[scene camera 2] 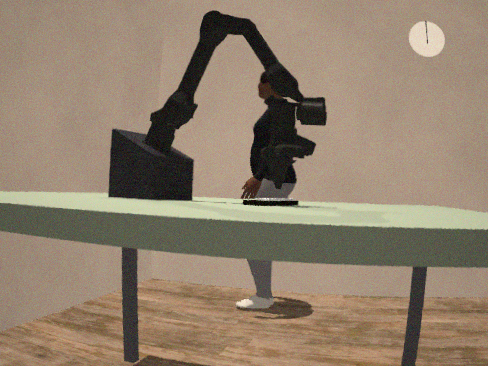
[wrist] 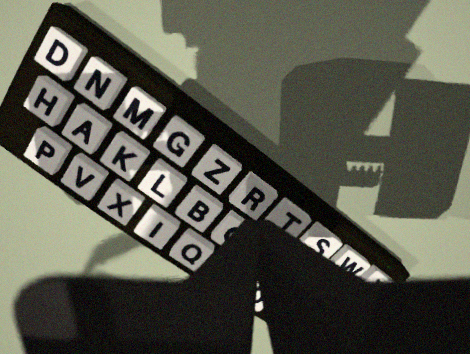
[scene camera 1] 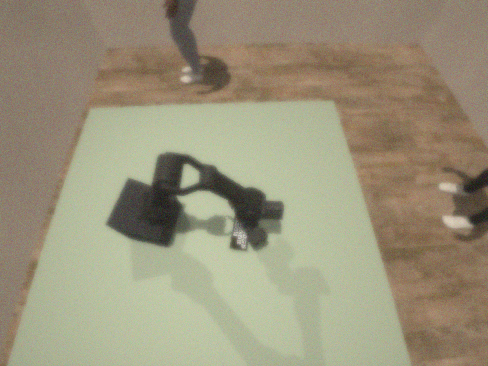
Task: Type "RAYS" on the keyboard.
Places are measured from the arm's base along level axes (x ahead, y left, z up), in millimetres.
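Pixels of known places: gripper, fingertip midpoint: (scene camera 2: 278, 188) (wrist: 255, 232) (scene camera 1: 245, 225); arm's base, link origin: (scene camera 2: 155, 146) (scene camera 1: 146, 211).
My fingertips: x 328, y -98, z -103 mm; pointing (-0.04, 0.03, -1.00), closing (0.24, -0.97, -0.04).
Ahead of a thing's pixels: the offset from my fingertips to its top centre.
A black keyboard @[dx -11, dy +16, dz -23 mm] (scene camera 1: 240, 245) (scene camera 2: 270, 202) (wrist: 30, 115) with pale letter keys lies on the table; in the wrist view it runs diagonally from upper left to lower right. The R key @[dx +2, dy +1, dz -23 mm] (wrist: 254, 199) is just above the fingertips in that view, the S key @[dx -12, dy -34, dz -23 mm] (wrist: 322, 246) is right of them, and the A key @[dx +12, dy +72, dz -23 mm] (wrist: 86, 131) is far left. The Y key cannot be made out; the fingers cover several lower keys. My gripper (scene camera 2: 278, 186) (wrist: 255, 232) is shut and empty, pointing down, with its tips a little above the keyboard.
The green table (scene camera 1: 150, 120) (scene camera 2: 375, 245) carries the dark arm base (scene camera 1: 137, 212) (scene camera 2: 150, 172), left of the keyboard in both scene views. A person (scene camera 1: 184, 37) (scene camera 2: 267, 125) stands beyond the table. Another person's white shoes (scene camera 1: 457, 222) show at the right. A round clock (scene camera 2: 426, 39) hangs on the wall.
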